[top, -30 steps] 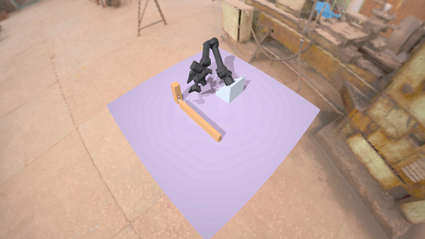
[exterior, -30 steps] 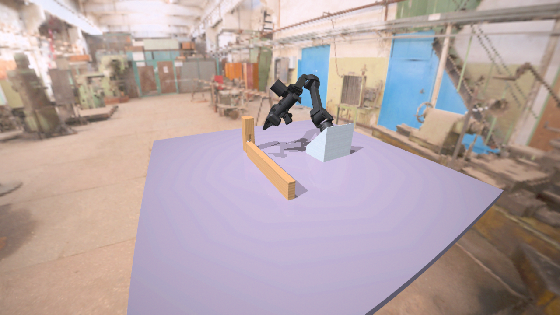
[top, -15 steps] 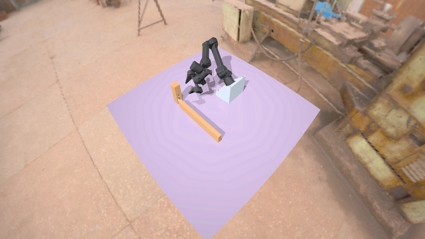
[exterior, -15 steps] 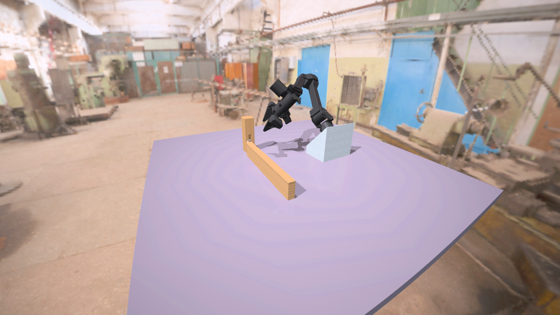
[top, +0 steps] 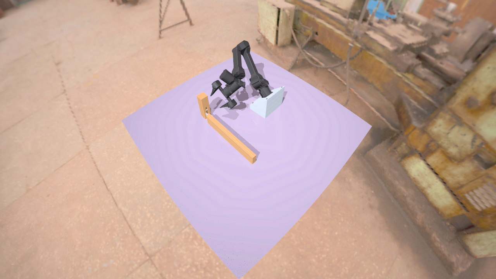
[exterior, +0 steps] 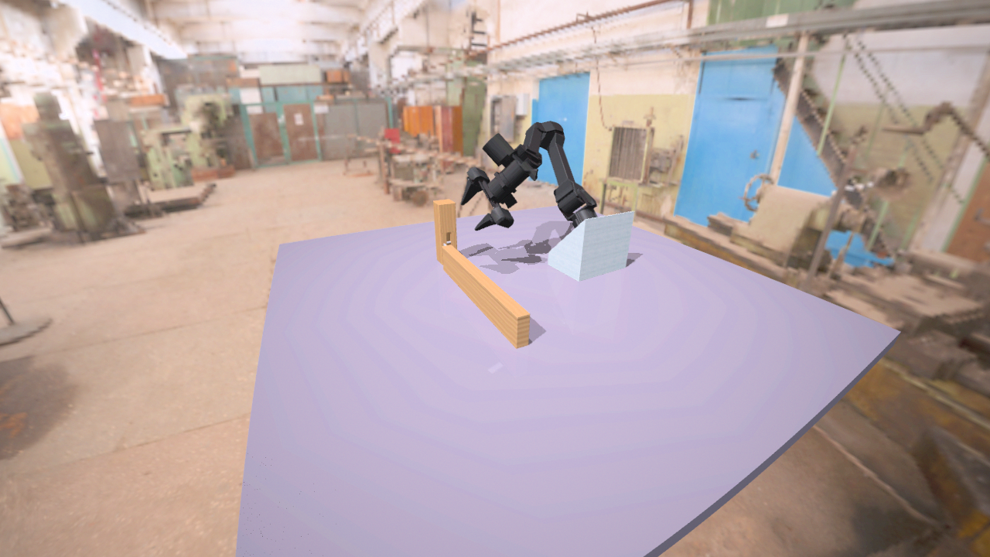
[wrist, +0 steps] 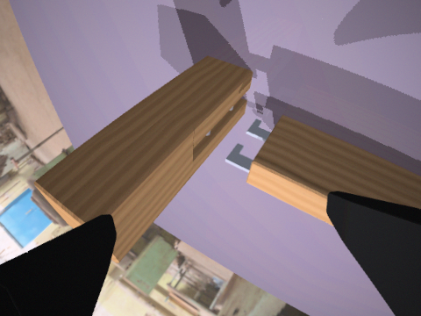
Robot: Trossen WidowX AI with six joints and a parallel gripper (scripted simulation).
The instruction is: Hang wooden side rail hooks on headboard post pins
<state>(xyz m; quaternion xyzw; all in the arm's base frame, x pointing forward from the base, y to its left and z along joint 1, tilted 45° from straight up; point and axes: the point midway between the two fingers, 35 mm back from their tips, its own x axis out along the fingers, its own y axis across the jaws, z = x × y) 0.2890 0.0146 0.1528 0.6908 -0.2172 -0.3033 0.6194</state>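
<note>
My gripper tip is now 7 cm to the left of the wooden headboard post, 7 cm above it and 5 cm short of it.
</note>
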